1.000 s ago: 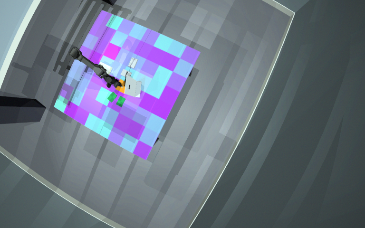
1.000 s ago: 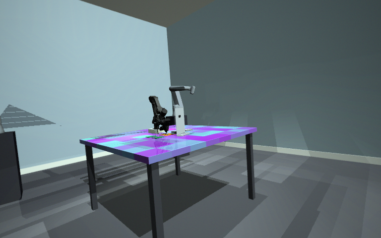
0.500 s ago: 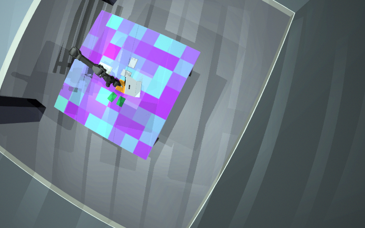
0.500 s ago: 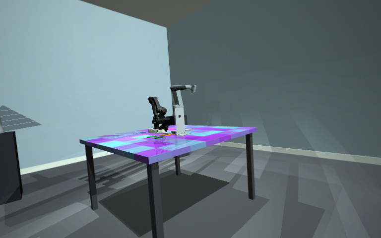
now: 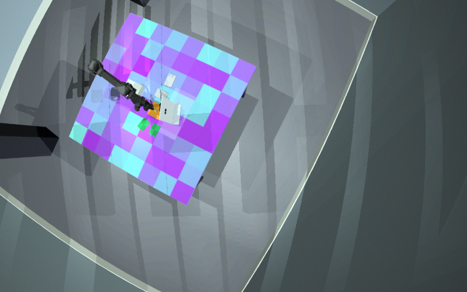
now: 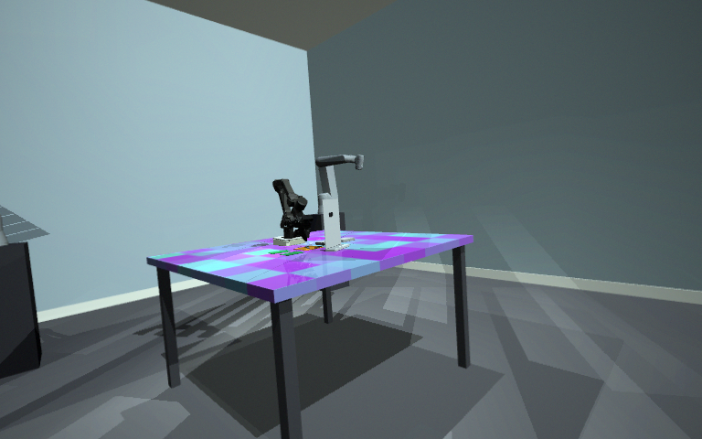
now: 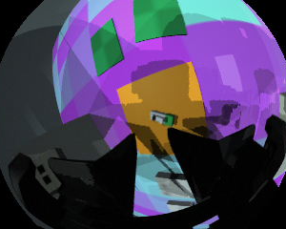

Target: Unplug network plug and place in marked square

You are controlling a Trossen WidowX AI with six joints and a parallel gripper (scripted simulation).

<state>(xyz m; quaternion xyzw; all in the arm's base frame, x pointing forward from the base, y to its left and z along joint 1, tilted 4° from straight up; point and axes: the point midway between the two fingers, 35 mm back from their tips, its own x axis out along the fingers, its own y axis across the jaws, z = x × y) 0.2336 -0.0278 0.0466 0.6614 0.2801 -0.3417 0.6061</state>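
The network plug lies 4 cm below my gripper tip and 1 cm ahead of it. From my gripper tip the other things lie so: grey upright panel (17 cm ahead, 7 cm above, 5 cm to the left).
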